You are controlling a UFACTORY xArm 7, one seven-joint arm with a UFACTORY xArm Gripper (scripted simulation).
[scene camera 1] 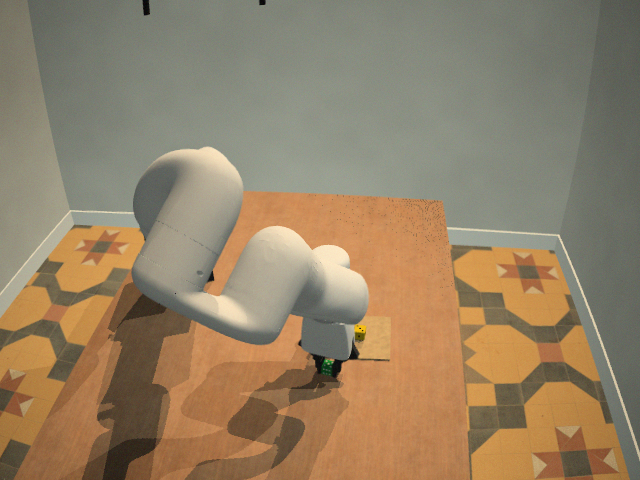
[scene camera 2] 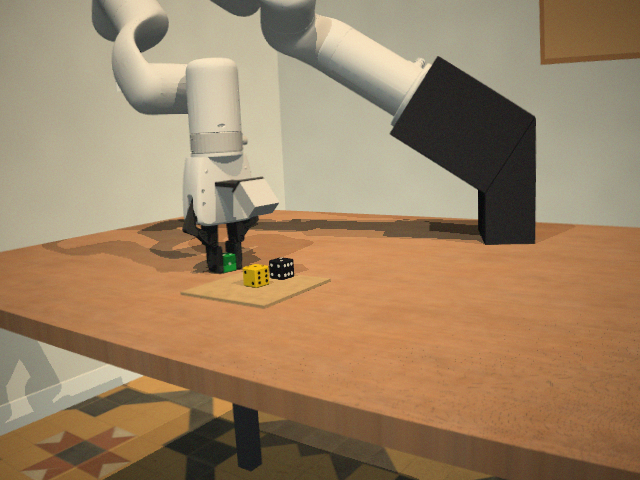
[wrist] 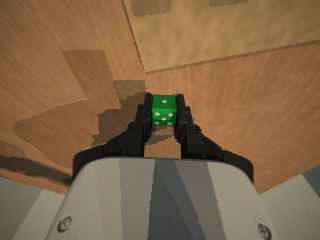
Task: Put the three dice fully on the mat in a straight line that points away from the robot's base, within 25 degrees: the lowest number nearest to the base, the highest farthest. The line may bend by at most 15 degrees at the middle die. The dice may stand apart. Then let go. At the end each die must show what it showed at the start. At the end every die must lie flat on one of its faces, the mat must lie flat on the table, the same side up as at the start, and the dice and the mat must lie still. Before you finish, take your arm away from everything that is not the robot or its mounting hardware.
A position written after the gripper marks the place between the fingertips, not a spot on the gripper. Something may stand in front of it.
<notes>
In view: the gripper (scene camera 2: 225, 269), a green die (wrist: 164, 107) and a tan mat (scene camera 2: 231, 289).
The tan mat also shows in scene camera 1 (scene camera 1: 376, 346) and in the wrist view (wrist: 163, 41). The gripper also shows in scene camera 1 (scene camera 1: 328, 371) and in the wrist view (wrist: 163, 104).
</notes>
